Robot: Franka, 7 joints.
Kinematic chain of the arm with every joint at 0, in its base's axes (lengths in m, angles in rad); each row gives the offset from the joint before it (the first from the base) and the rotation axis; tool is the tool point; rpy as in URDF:
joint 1: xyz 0 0 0.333 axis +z
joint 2: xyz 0 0 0 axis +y
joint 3: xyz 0 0 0.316 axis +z
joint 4: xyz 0.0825 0 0 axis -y
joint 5: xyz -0.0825 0 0.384 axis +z
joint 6: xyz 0 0 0 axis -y
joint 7: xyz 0.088 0 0 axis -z
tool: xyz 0 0 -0.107 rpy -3.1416 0 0
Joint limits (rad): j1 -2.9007..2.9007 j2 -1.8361..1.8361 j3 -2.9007..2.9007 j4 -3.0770..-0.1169 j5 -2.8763..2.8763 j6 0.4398..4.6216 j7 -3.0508..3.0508
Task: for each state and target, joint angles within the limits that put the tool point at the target. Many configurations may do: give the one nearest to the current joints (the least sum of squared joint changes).
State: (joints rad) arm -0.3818 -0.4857 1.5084 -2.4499 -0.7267 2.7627 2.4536
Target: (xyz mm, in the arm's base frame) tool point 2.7 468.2 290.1
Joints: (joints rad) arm 0.0241 -0.4719 1.5141 -2.5509 -0.7518 2.8161 2.4536
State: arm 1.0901 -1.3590 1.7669 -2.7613 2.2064 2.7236 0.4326
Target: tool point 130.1 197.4 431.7
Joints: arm 0.3561 -1.5508 1.2321 -3.0770 2.1373 2.8979 0.4326
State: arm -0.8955 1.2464 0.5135 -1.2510 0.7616 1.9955 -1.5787
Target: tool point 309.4 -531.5 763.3
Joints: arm -1.3276 0.2165 0.2237 -1.0985 0.7041 1.7112 -1.5787
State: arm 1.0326 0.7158 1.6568 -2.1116 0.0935 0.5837 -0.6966
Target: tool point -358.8 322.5 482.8
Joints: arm 1.1531 0.7703 1.5424 -1.6989 0.0738 0.9002 -0.6966
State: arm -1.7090 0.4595 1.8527 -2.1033 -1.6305 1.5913 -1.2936
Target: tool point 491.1 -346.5 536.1
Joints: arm -1.8760 0.5477 1.6630 -1.8651 -1.6894 1.6079 -1.2936
